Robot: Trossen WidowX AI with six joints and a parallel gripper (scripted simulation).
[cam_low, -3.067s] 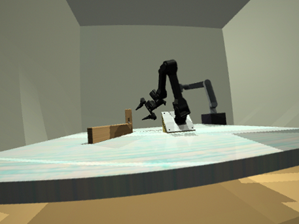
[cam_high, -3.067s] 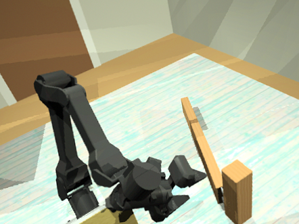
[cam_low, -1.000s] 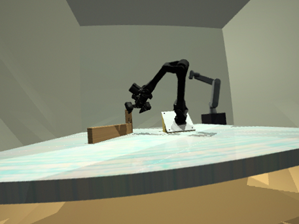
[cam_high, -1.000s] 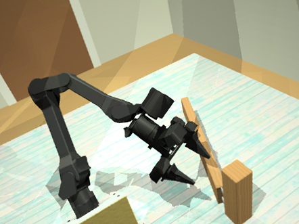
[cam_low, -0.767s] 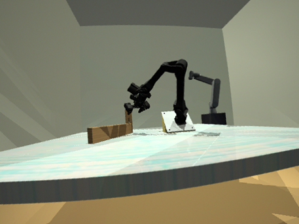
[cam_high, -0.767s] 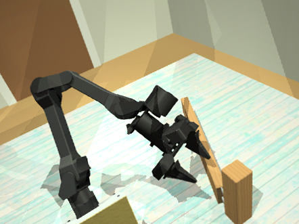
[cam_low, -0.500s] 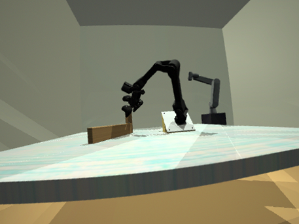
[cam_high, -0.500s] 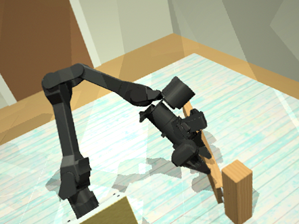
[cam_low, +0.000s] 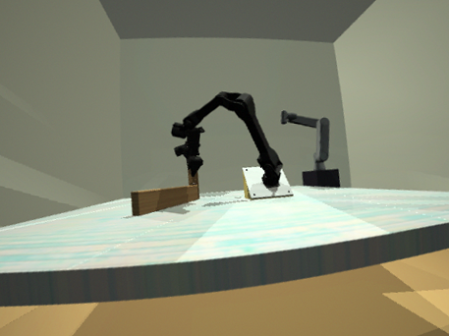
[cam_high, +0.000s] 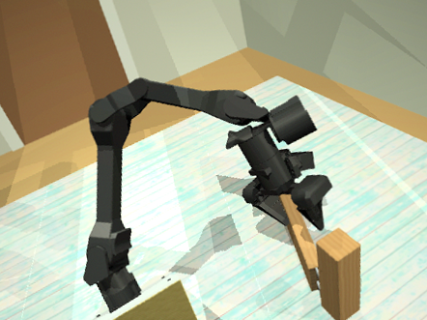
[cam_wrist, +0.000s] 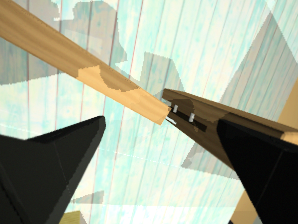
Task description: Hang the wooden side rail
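The headboard post is 20 mm behind my gripper tip, 90 mm to the right of it and 40 mm below it.
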